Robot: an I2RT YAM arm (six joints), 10 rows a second.
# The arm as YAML. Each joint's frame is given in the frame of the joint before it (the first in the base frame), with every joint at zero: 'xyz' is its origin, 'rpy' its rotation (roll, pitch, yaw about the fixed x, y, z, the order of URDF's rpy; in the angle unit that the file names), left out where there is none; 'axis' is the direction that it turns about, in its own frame. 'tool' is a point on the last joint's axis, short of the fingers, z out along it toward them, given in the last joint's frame.
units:
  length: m
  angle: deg
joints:
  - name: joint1
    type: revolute
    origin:
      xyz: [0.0, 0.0, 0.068]
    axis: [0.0, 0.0, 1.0]
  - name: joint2
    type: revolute
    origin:
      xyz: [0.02, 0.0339, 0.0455]
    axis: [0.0, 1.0, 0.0]
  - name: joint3
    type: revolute
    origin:
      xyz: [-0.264, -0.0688, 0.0]
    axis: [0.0, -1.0, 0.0]
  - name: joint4
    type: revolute
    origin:
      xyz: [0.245, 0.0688, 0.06]
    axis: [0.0, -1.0, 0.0]
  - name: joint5
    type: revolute
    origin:
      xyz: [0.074, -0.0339, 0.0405]
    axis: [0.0, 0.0, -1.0]
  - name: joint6
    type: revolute
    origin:
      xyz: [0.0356, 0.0, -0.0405]
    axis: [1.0, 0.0, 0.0]
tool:
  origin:
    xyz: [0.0, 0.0, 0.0]
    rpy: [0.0, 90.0, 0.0]
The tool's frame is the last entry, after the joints.
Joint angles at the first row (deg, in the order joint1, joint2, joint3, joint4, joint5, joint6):
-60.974, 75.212, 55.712, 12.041, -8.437, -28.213
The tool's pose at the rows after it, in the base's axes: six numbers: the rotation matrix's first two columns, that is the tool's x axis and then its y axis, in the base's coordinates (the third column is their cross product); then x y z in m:
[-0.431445, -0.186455, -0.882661, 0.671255, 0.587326, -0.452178, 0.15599, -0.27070, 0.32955]
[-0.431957, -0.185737, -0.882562, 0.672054, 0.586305, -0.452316, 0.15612, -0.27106, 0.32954]
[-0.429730, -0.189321, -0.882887, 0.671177, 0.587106, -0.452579, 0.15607, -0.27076, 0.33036]
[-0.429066, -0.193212, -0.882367, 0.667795, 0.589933, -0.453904, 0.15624, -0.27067, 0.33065]
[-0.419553, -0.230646, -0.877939, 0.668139, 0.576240, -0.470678, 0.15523, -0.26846, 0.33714]
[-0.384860, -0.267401, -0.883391, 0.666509, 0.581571, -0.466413, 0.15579, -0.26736, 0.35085]
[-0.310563, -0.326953, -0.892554, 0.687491, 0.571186, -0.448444, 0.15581, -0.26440, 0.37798]
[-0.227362, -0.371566, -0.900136, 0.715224, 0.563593, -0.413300, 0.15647, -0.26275, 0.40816]
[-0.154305, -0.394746, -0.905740, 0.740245, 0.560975, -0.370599, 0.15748, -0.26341, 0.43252]
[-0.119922, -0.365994, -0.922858, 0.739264, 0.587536, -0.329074, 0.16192, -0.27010, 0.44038]
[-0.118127, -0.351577, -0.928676, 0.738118, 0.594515, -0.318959, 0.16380, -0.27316, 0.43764]
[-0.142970, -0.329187, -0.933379, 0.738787, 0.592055, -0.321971, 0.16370, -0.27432, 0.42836]
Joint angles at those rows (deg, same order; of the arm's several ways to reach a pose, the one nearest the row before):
-60.996, 75.322, 55.832, 12.042, -8.352, -28.213
-60.997, 75.407, 55.897, 12.053, -8.263, -28.213
-60.998, 75.323, 55.943, 12.107, -8.435, -28.213
-60.996, 75.323, 55.982, 12.129, -8.732, -28.323
-60.997, 74.621, 56.035, 13.493, -9.047, -28.999
-60.996, 74.295, 57.867, 13.768, -10.712, -28.328
-60.864, 73.706, 61.266, 15.217, -11.935, -26.102
-60.657, 73.969, 66.033, 16.035, -12.390, -22.913
-60.535, 74.981, 70.608, 16.520, -12.229, -19.642
-60.491, 77.009, 74.063, 14.787, -12.780, -16.970
-60.470, 77.663, 74.210, 14.645, -12.799, -16.445
-60.523, 77.503, 72.744, 14.095, -12.203, -17.042

